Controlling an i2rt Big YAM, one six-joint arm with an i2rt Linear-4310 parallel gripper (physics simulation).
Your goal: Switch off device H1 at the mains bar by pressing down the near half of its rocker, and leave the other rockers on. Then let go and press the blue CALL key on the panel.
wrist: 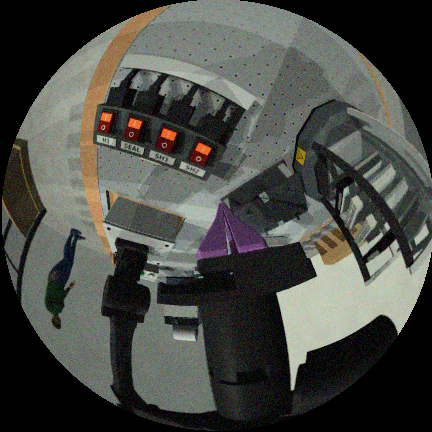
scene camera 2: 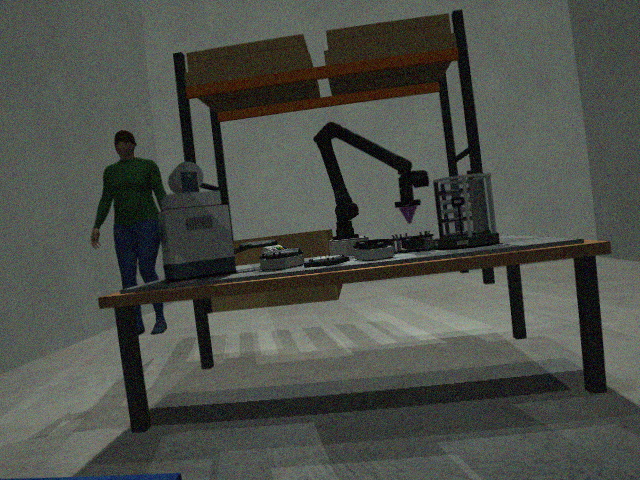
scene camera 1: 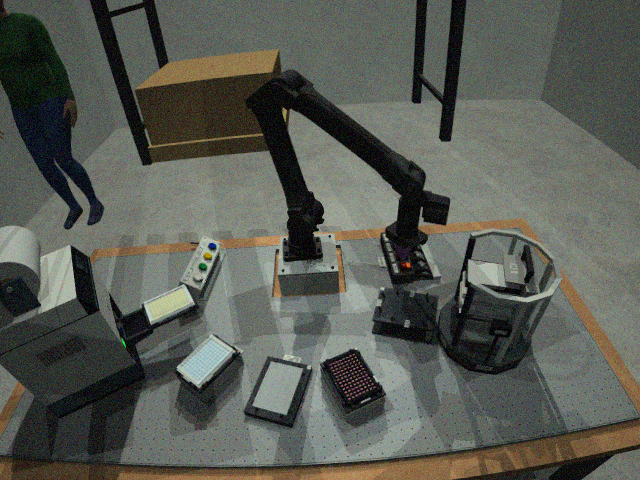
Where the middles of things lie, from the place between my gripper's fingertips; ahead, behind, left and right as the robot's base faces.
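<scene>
Round caged device [scene camera 1: 493,333] seen 3 cm above my hand, 18 cm to the left of it and 22 cm ahead of it.
</scene>
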